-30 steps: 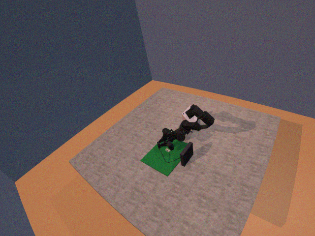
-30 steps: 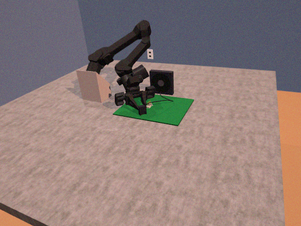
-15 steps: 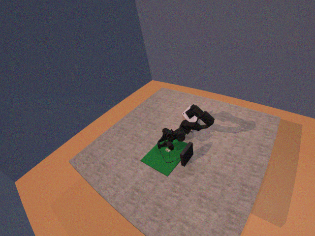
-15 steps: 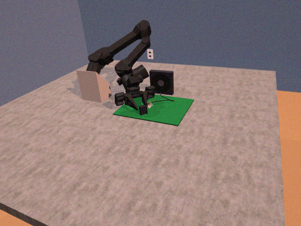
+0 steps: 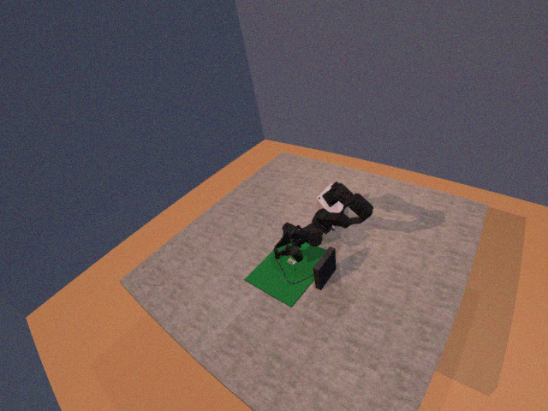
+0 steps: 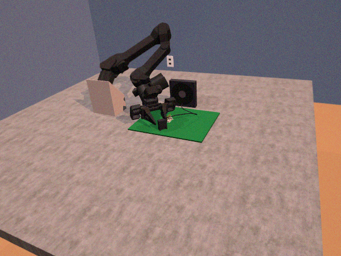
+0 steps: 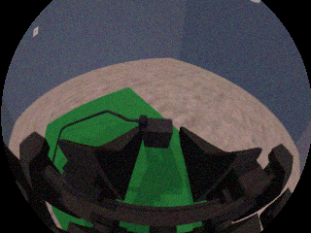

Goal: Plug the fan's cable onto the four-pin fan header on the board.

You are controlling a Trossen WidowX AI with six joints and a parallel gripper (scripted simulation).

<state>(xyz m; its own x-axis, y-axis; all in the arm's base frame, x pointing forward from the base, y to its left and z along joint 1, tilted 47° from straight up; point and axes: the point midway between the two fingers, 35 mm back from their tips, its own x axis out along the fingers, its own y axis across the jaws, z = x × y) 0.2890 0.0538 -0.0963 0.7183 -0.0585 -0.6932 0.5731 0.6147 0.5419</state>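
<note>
Right now my gripper tip is 10 mm to the right of the black plug and 10 mm above it. The rest, counted from my gripper tip: black fan 240 mm to the left, 30 mm behind, 30 mm above; green board 90 mm to the left, 50 mm below, 10 mm ahead.
</note>
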